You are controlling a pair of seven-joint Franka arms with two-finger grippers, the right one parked.
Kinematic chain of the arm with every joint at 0, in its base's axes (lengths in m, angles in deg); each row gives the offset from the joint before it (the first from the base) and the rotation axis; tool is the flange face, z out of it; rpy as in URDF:
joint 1: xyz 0 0 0.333 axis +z
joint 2: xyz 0 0 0 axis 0.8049 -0.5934 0
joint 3: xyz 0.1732 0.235 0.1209 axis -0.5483 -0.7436 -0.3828
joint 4: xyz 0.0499 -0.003 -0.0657 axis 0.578 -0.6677 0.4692
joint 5: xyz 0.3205 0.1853 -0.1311 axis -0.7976 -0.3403 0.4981
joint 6: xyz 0 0 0 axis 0.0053 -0.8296 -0.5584
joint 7: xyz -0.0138 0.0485 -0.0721 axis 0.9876 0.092 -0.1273
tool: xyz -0.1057 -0.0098 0.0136 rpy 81 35.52 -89.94
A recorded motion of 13 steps. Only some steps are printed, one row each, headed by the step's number.
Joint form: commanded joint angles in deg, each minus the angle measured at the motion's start. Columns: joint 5, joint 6, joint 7, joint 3, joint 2, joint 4, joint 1.
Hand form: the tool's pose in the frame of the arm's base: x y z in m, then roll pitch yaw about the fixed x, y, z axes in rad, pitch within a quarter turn. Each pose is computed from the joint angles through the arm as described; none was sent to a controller.
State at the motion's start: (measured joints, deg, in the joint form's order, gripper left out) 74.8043 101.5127 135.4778 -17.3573 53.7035 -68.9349 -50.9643
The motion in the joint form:
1: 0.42 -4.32 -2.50 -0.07 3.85 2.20 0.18
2: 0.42 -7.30 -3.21 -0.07 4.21 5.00 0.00
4: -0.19 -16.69 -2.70 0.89 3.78 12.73 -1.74
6: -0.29 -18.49 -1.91 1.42 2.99 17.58 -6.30
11: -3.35 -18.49 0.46 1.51 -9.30 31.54 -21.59
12: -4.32 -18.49 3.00 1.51 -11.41 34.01 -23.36
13: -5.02 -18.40 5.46 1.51 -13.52 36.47 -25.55
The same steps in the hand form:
1: 0.5158 -0.0950 0.2872 -3.0511 0.1876 0.6338
2: 0.5256 -0.0981 0.3064 -3.0558 0.1867 0.6161
4: 0.5411 -0.1258 0.3479 -3.0286 0.2104 0.5708
6: 0.5466 -0.1776 0.3748 -3.0582 0.1839 0.4903
11: 0.5433 -0.3414 0.3548 -3.0827 0.1601 0.2490
12: 0.5434 -0.3614 0.3506 -3.0776 0.1475 0.2588
13: 0.5397 -0.3858 0.3461 -3.0771 0.1373 0.2621

